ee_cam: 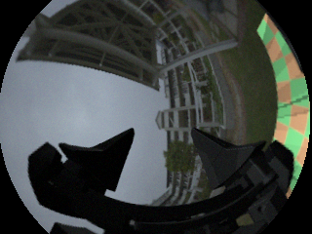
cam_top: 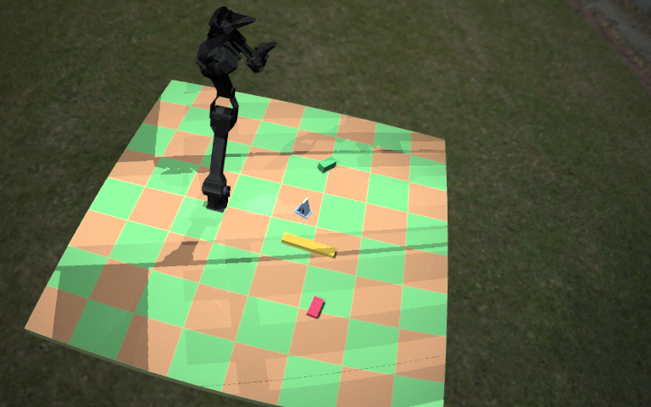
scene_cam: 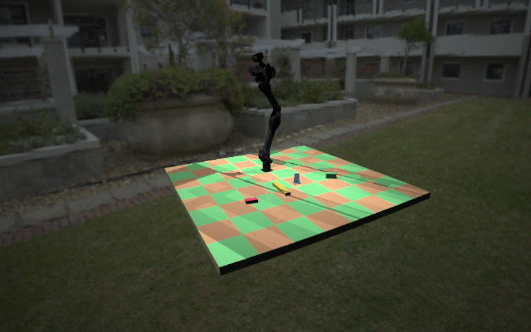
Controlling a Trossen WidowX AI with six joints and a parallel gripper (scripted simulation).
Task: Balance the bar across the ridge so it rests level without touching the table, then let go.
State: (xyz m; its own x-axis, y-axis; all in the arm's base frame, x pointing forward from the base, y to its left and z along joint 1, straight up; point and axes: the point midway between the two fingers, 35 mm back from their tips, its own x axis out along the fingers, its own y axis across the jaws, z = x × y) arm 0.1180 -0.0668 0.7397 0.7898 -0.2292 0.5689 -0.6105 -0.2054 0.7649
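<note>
My gripper tip is now 75 cm above the yellow bar, 20 cm short of it and 1 cm to the left of it. Also, from my gripper tip: magenta block: 75 cm below, 27 cm ahead, 24 cm to the right; then dark green block: 74 cm below, 37 cm to the left, 21 cm ahead.
</note>
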